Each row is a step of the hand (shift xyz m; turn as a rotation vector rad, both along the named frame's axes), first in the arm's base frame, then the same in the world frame.
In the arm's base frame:
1: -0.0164 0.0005 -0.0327 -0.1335 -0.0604 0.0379
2: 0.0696 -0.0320 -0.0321 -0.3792 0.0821 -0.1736
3: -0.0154 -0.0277 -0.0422 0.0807 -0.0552 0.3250
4: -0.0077 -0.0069 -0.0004 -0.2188 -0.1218 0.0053
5: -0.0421 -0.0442 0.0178 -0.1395 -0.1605 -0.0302
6: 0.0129 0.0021 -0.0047 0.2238 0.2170 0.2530
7: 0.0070 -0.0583 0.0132 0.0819 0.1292 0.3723
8: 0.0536 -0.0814 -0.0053 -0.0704 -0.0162 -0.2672
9: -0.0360 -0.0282 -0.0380 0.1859 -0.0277 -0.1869
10: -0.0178 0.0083 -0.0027 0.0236 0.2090 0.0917
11: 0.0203 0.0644 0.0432 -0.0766 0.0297 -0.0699
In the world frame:
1: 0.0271 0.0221 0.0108 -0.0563 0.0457 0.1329
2: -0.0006 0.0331 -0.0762 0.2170 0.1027 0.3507
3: 0.0168 0.0496 0.0061 -0.2938 -0.1672 -0.0303
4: -0.0034 0.0069 0.0070 -0.0622 0.1270 0.2067
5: -0.0380 0.0304 0.0409 -0.0652 0.1658 0.1199
6: 0.0039 -0.0009 -0.0133 -0.0798 -0.3586 -0.1619
7: -0.0472 0.0362 -0.0092 -0.2158 -0.3396 -0.0095
8: -0.0509 0.0579 -0.0598 0.2035 0.1860 0.0241
9: 0.0149 0.0508 0.0270 0.1131 0.1048 -0.2156
10: 0.0087 -0.0019 0.0177 0.0569 -0.2221 0.0079
11: 0.0049 -0.0796 -0.0079 0.0791 0.0317 0.0661

